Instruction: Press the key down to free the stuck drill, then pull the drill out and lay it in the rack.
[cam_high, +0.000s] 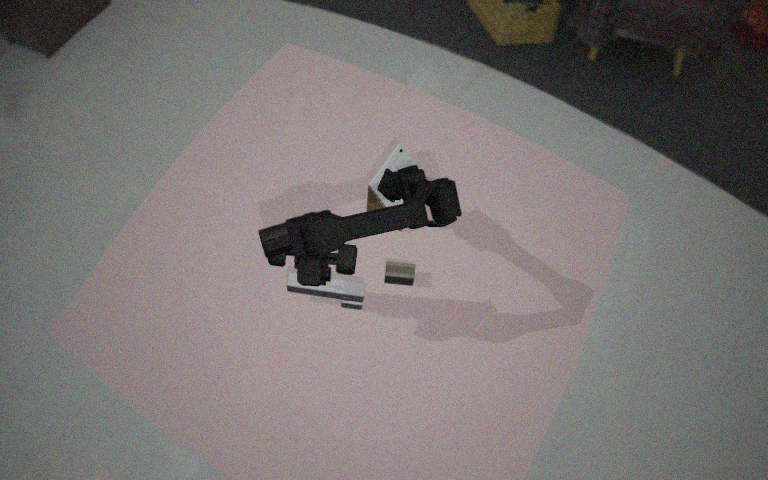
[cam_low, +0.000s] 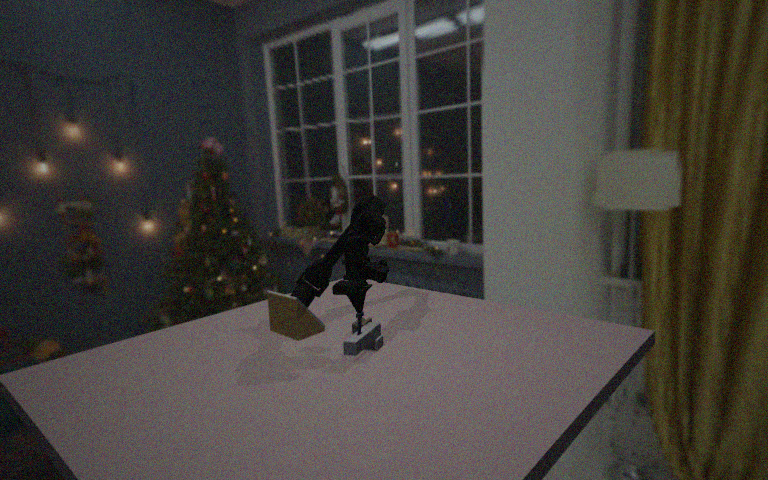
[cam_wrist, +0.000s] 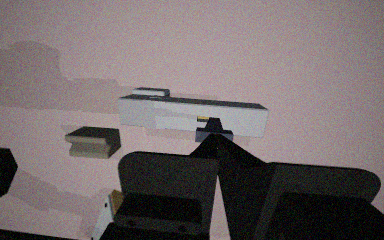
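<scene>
The key is 30 mm below my gripper tip. Also, from my gripper tip: drill: 80 mm below, 50 mm to the left, 20 mm behind; grey holder block: 90 mm below, 30 mm to the left, 10 mm behind.
</scene>
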